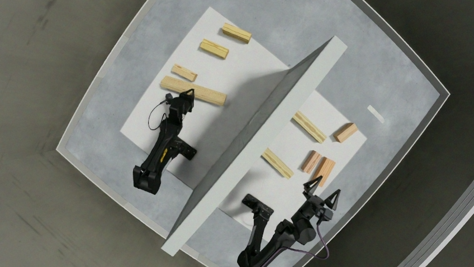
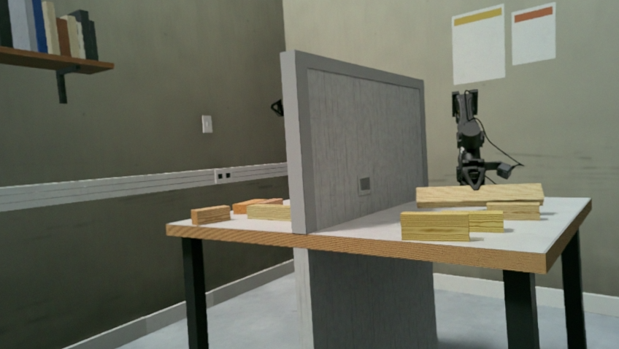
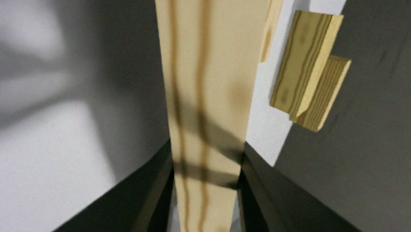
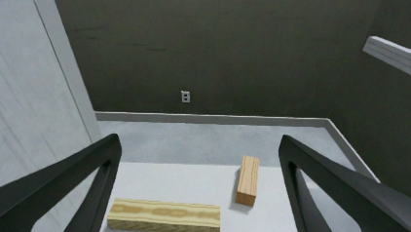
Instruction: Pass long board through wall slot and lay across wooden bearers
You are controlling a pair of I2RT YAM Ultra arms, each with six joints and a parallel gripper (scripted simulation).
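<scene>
Now: left hand 1 cm short of the long board and 1 cm above it. Also, from my left hand: offcut (37 cm ahead, 79 cm to the right, 4 cm below); then wooden bearer (26 cm ahead, 59 cm to the right, 5 cm below).
</scene>
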